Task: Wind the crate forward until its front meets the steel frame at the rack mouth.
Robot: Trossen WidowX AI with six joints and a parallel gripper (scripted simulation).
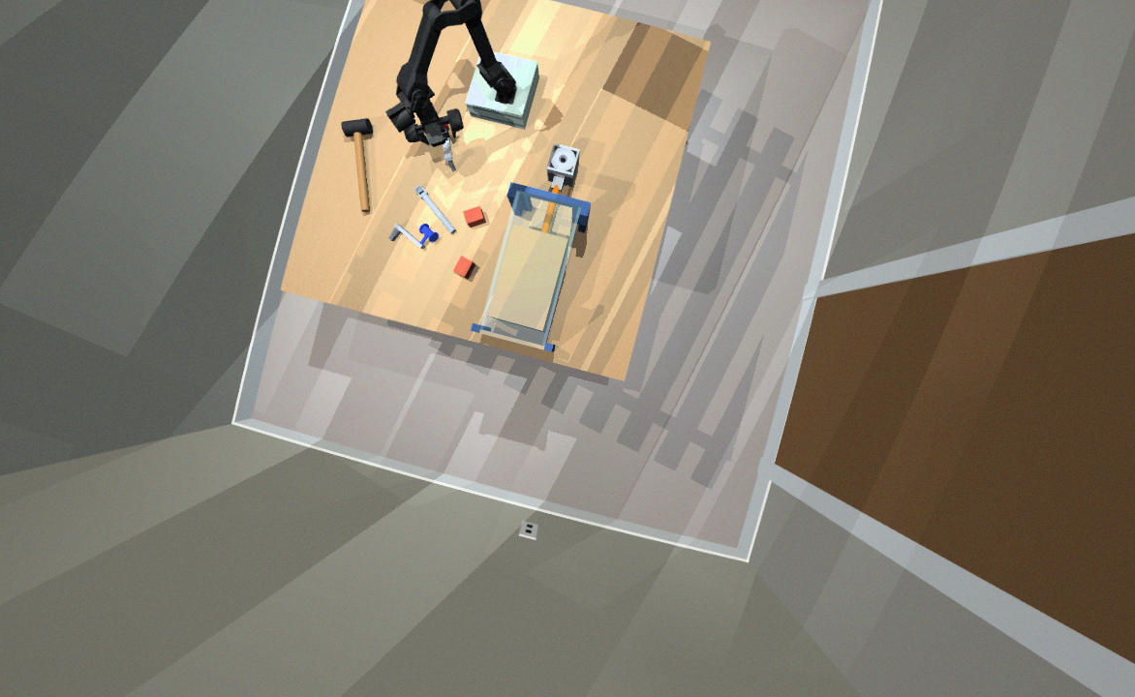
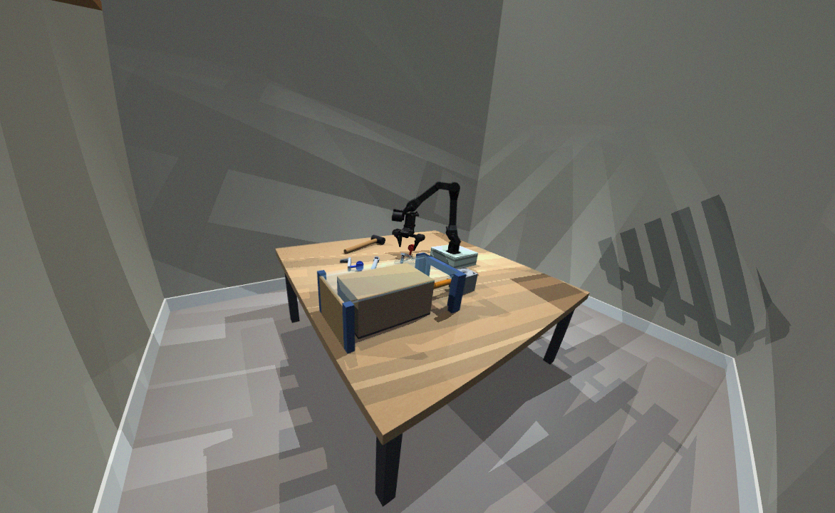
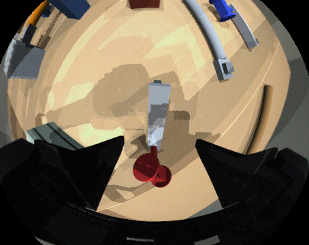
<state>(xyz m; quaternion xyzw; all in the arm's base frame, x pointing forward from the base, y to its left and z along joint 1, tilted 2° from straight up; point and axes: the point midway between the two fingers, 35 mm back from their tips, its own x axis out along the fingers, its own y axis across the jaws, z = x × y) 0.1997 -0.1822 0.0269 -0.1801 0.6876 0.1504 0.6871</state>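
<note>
The winch handle lies 1 cm behind my gripper tip and 3 cm below it. Also, from my gripper tip: orange strap 6 cm ahead, 42 cm to the left; then red knob 5 cm behind, 2 cm to the right, 2 cm below; then grey winch 3 cm behind, 42 cm to the left, 3 cm below.
</note>
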